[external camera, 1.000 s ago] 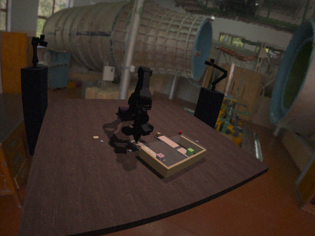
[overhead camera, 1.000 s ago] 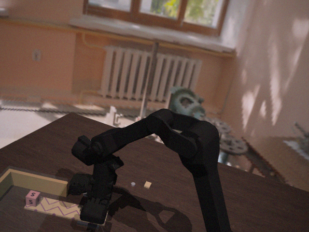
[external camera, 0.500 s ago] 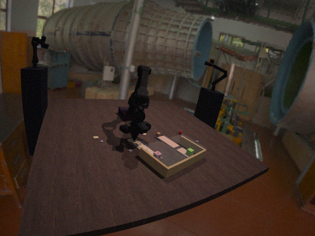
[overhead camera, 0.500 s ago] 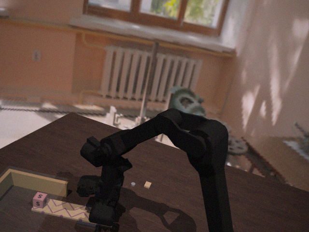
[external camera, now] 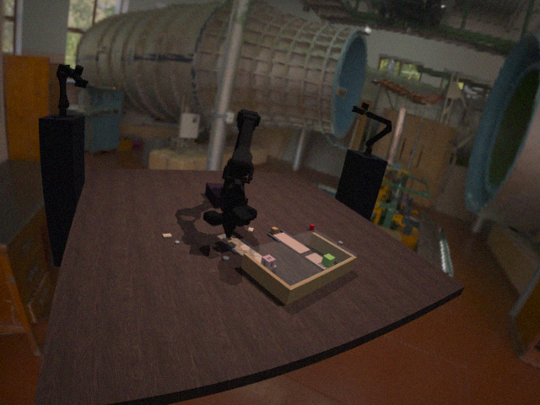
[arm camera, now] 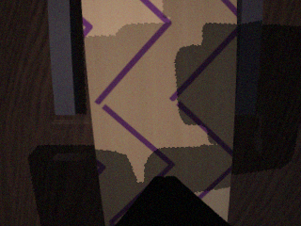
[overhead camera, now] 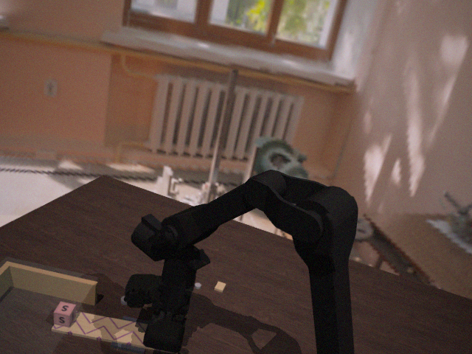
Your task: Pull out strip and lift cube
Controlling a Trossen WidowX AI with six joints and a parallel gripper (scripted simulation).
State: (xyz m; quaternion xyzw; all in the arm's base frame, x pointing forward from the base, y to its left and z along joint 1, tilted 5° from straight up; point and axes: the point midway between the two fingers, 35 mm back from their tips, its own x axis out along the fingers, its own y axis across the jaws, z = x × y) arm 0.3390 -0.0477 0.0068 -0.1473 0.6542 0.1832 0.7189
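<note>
The pink cube marked s lies 170 mm ahead of my gripper tip, 90 mm to the left of it and 20 mm above it. Also, from my gripper tip: grey disc: 40 mm ahead, 170 mm to the right.
</note>
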